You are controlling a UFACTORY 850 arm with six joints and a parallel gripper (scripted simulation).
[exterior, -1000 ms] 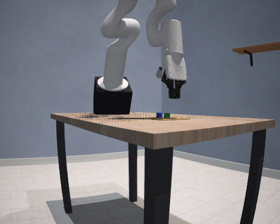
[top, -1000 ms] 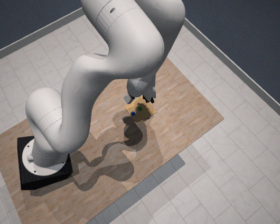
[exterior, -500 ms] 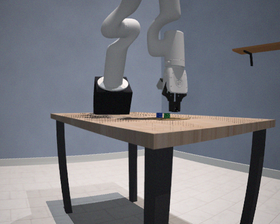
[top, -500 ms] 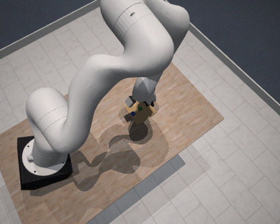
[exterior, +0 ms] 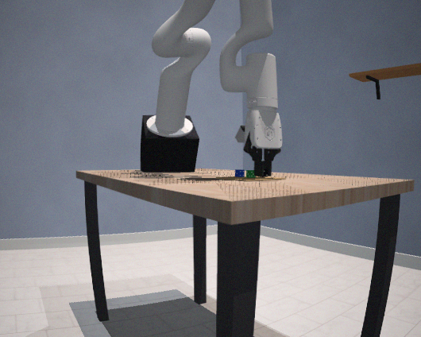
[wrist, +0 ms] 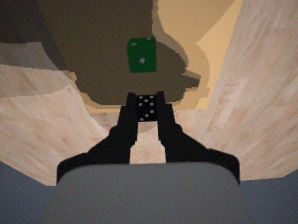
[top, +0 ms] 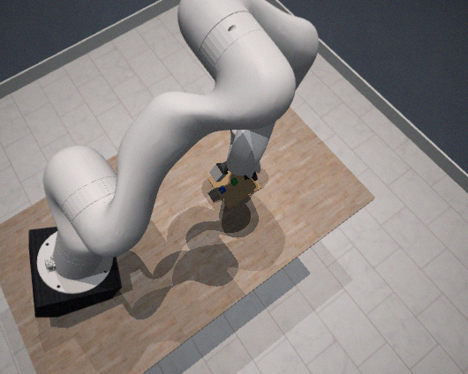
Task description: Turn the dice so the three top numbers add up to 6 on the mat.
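The black die lies 1 cm below my hand. The rest, counted from my hand: blue die: 10 cm behind, 2 cm below, 1 cm to the right; tan mat: 5 cm behind, 3 cm below, 1 cm to the right; green die: 5 cm behind, 2 cm below, 1 cm to the right.
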